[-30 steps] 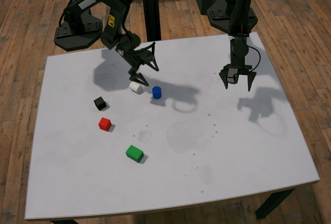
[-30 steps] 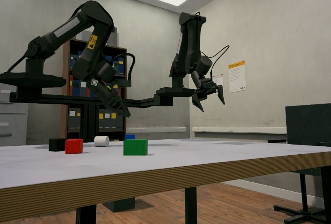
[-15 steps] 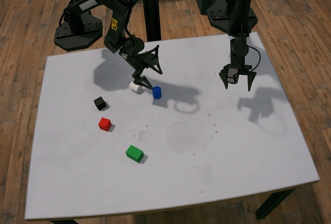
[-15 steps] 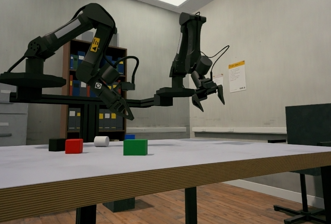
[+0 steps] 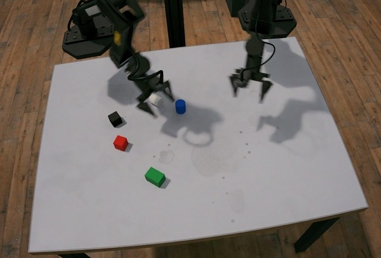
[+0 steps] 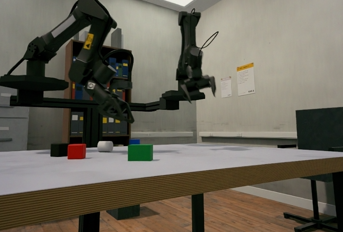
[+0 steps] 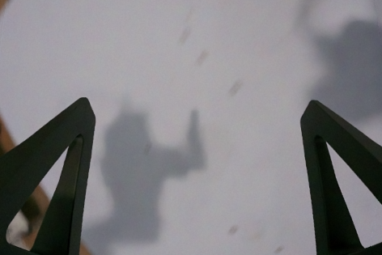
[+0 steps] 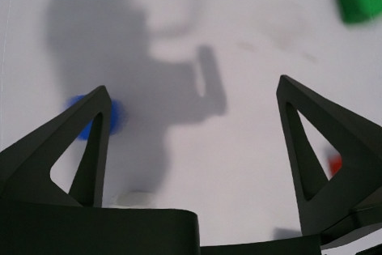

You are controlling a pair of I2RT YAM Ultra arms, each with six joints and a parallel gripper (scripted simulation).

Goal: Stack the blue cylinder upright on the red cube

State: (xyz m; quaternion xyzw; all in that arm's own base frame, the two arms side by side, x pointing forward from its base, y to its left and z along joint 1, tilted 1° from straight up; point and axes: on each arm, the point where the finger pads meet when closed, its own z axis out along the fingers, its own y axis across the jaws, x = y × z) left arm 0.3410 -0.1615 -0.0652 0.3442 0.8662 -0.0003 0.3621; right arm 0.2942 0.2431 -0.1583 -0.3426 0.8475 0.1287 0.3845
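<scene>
Right now my right hand is 9 cm above the blue cylinder, 8 cm past it and 7 cm to the right of it. The rest, counted from my right hand: red cube: 17 cm to the right, 10 cm below, 6 cm ahead; then white cylinder: 13 cm behind, 10 cm below, 3 cm to the right; then black cube: 20 cm to the right, 10 cm below, 5 cm behind.
</scene>
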